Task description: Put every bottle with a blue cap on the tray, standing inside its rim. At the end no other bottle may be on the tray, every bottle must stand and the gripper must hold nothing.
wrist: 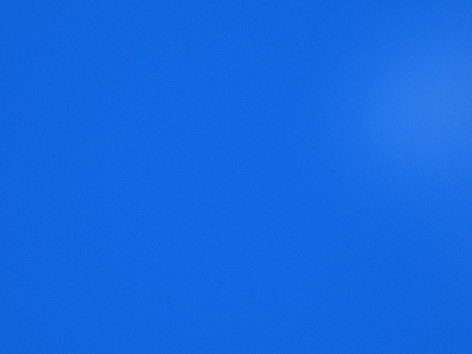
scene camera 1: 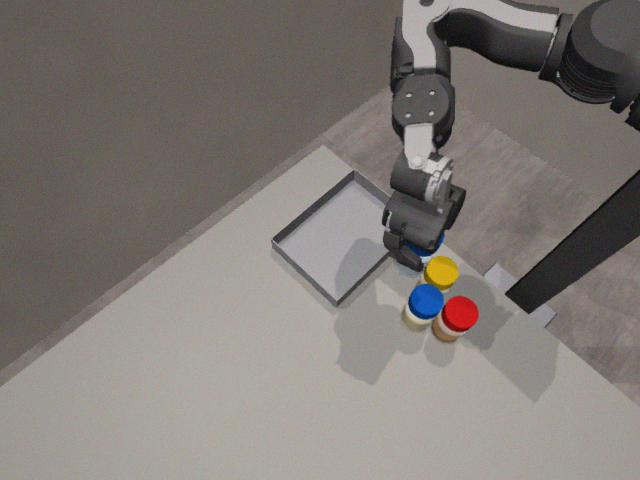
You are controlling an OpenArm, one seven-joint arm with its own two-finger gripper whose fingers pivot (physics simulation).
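My gripper point(scene camera 1: 420, 255) is shut on a blue-capped bottle point(scene camera 1: 429, 248) in the scene view, close to the tray's right corner. The fingers and hand hide much of that bottle; it seems raised off the table. Its blue cap point(wrist: 235, 175) fills the wrist view, where the fingers do not show. A second blue-capped bottle point(scene camera 1: 425, 302) with a pale body stands on the table below the gripper in the scene view. The grey tray point(scene camera 1: 320, 237) lies to the left, and no bottle shows inside its visible part.
A yellow-capped bottle point(scene camera 1: 440, 273) stands between the held bottle and the second blue-capped one. A red-capped bottle point(scene camera 1: 459, 315) stands close to the right of the second blue-capped bottle. The table edge runs just behind them. A dark post point(scene camera 1: 573, 248) stands beyond the edge.
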